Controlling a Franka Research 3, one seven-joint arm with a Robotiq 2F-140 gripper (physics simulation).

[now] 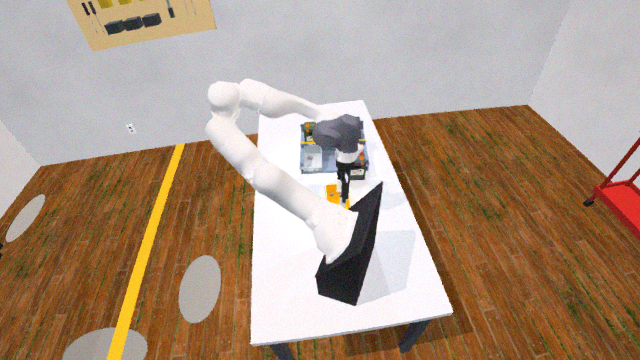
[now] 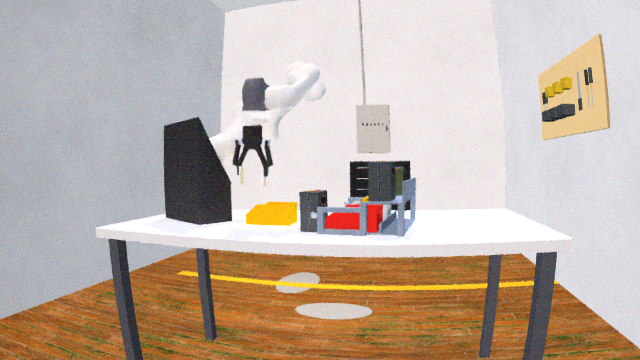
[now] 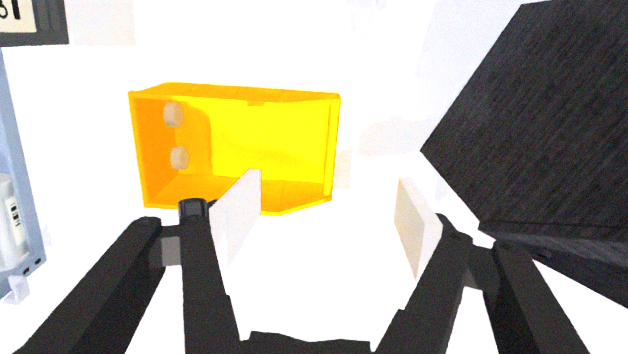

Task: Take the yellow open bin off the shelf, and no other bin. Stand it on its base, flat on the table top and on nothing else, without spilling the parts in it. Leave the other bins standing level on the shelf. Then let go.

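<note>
The yellow open bin point(image 1: 331, 192) point(image 2: 272, 214) point(image 3: 270, 135) stands upright, flat on the white table top point(image 1: 285, 300) point(image 2: 450, 235), between the shelf and the arm's base and apart from both. Two round pale parts point(image 3: 173, 115) point(image 3: 179, 158) lie inside at its end nearer the shelf. My gripper point(image 2: 253, 182) point(image 3: 327, 195) is open and empty, pointing down above the bin's end nearer the arm's base, with a gap between the fingertips and the bin. The blue-grey shelf point(image 2: 363, 222) point(image 3: 24, 185) holds a red bin point(image 2: 342, 220) and a clear bin point(image 1: 313, 159).
A tall dark box point(image 1: 357, 173) point(image 2: 310, 212) stands at the shelf's near end; whether it rests on the table is unclear. Another dark box point(image 2: 381, 181) and a green one point(image 1: 309, 131) point(image 2: 399, 181) are on the upper tier. The black arm base point(image 1: 345, 275) point(image 2: 195, 175) point(image 3: 540, 125) is beyond the bin.
</note>
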